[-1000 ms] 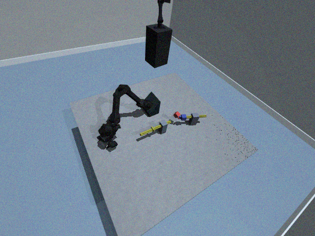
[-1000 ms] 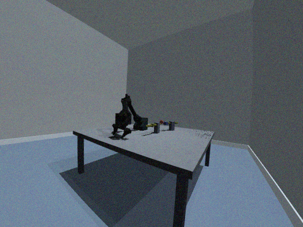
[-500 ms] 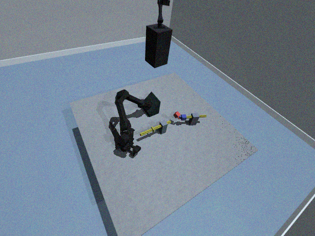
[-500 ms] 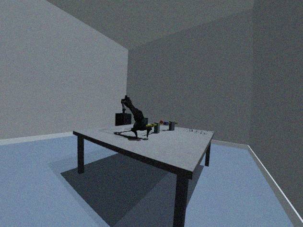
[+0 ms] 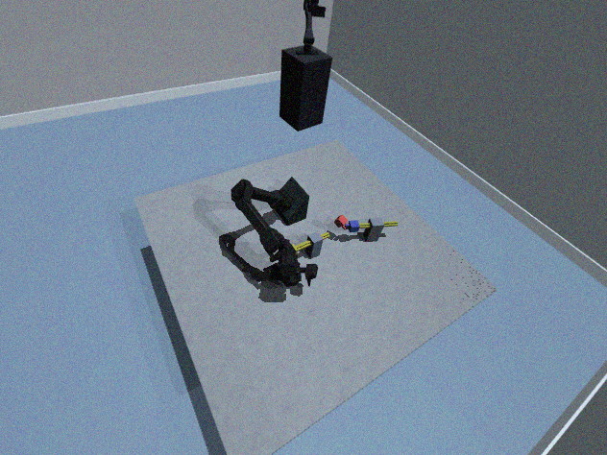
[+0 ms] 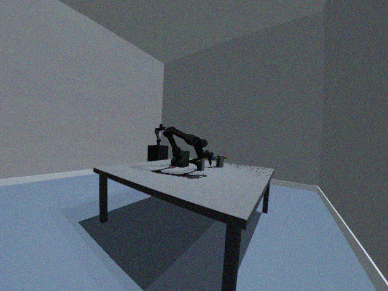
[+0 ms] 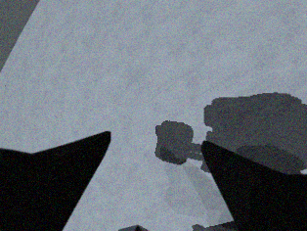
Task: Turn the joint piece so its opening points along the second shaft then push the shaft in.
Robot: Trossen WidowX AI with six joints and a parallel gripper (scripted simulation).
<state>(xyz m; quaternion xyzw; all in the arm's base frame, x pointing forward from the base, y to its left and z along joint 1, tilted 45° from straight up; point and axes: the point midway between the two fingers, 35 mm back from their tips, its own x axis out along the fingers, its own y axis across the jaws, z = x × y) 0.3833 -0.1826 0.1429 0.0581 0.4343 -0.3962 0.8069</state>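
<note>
Right now my gripper tip is 350 mm to the right of the red square joint piece, 140 mm past it and 50 mm below it.
</note>
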